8 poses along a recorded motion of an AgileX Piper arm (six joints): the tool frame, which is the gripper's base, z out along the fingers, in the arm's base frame.
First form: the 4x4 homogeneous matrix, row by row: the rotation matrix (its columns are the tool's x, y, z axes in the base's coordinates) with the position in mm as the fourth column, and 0 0 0 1 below. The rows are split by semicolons.
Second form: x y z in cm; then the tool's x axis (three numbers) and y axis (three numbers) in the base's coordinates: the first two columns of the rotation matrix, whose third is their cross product. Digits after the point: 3 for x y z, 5 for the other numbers.
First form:
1: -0.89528, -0.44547, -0.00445, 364.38; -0.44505, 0.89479, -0.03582, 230.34; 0.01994, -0.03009, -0.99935, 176.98; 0, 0, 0, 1
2: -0.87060, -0.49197, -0.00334, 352.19; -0.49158, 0.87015, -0.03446, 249.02; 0.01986, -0.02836, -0.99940, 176.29; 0, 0, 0, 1
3: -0.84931, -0.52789, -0.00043, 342.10; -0.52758, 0.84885, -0.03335, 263.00; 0.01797, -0.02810, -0.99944, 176.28; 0, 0, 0, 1
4: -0.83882, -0.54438, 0.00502, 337.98; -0.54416, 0.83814, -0.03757, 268.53; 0.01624, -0.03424, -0.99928, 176.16; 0, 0, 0, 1
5: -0.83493, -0.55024, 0.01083, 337.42; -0.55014, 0.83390, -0.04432, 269.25; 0.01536, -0.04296, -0.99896, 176.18; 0, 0, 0, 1
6: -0.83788, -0.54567, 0.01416, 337.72; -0.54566, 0.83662, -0.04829, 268.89; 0.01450, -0.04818, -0.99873, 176.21; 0, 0, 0, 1
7: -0.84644, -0.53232, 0.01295, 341.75; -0.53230, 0.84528, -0.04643, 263.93; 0.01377, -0.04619, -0.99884, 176.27; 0, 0, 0, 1
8: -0.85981, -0.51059, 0.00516, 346.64; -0.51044, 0.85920, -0.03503, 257.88; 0.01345, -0.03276, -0.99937, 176.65; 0, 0, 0, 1
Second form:
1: 36.438, 23.034, 17.698, -0.89528, -0.44505, 0.01994, -0.44547, 0.89479, -0.03009
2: 35.219, 24.902, 17.629, -0.87060, -0.49158, 0.01986, -0.49197, 0.87015, -0.02836
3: 34.210, 26.300, 17.628, -0.84931, -0.52758, 0.01797, -0.52789, 0.84885, -0.02810
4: 33.798, 26.853, 17.616, -0.83882, -0.54416, 0.01624, -0.54438, 0.83814, -0.03424
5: 33.742, 26.925, 17.618, -0.83493, -0.55014, 0.01536, -0.55024, 0.83390, -0.04296
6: 33.772, 26.889, 17.621, -0.83788, -0.54566, 0.01450, -0.54567, 0.83662, -0.04818
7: 34.175, 26.393, 17.627, -0.84644, -0.53230, 0.01377, -0.53232, 0.84528, -0.04619
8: 34.664, 25.788, 17.665, -0.85981, -0.51044, 0.01345, -0.51059, 0.85920, -0.03276
